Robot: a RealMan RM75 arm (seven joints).
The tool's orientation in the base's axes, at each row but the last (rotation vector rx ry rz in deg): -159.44 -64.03 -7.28; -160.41 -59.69 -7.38; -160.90 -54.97 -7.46; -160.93 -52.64 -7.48
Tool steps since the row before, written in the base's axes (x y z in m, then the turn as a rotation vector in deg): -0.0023 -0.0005 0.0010 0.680 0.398 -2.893; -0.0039 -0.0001 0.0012 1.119 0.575 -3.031; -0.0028 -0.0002 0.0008 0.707 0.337 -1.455; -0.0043 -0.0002 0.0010 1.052 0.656 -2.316
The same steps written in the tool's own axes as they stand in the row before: -0.0019 -0.0013 -0.0011 0.385 0.471 2.936; -0.0028 -0.0026 -0.0013 0.811 0.642 3.114; -0.0022 -0.0017 -0.0009 0.560 0.365 1.511; -0.0034 -0.0025 -0.0011 0.901 0.443 2.427
